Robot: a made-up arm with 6 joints. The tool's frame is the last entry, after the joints.
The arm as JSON. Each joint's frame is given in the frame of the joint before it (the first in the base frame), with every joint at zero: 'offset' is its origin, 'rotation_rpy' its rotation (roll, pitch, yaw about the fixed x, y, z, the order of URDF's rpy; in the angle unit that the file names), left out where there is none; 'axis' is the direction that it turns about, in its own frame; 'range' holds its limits. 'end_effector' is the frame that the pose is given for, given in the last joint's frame.
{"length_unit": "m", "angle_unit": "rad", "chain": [
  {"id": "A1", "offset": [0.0, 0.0, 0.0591], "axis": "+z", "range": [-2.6, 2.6]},
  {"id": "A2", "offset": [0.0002, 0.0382, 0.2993], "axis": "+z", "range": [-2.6, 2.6]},
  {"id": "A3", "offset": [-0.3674, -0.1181, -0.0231], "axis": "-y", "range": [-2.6, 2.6]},
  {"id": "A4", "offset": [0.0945, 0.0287, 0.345], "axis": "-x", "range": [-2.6, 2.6]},
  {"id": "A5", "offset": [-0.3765, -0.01, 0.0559], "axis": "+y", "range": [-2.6, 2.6]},
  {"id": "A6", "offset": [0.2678, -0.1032, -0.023], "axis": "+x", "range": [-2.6, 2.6]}
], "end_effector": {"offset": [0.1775, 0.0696, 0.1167]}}
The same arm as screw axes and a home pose.
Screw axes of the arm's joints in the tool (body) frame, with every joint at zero. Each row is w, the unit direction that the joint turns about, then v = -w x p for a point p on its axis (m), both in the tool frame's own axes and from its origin. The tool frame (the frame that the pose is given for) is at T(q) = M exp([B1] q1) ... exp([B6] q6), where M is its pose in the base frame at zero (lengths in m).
B1 = (0, 0, 1, 0.0948, -0.2039, 0)
B2 = (0, 0, 1, 0.133, -0.2041, 0)
B3 = (0, -1, 0, -0.4946, 0, 0.1633)
B4 = (-1, 0, 0, 0, 0.1496, 0.0436)
B5 = (0, 1, 0, 0.0937, 0, -0.4453)
B6 = (1, 0, 0, 0, -0.1167, 0.0696)
M: xyz -0.2039 -0.0948 0.8299 (m) quaternion w x y z 1 0 0 0
Joint limits (deg, base to tool): -148.97..148.97 -148.97..148.97 -148.97..148.97 -148.97..148.97 -148.97..148.97 -148.97..148.97

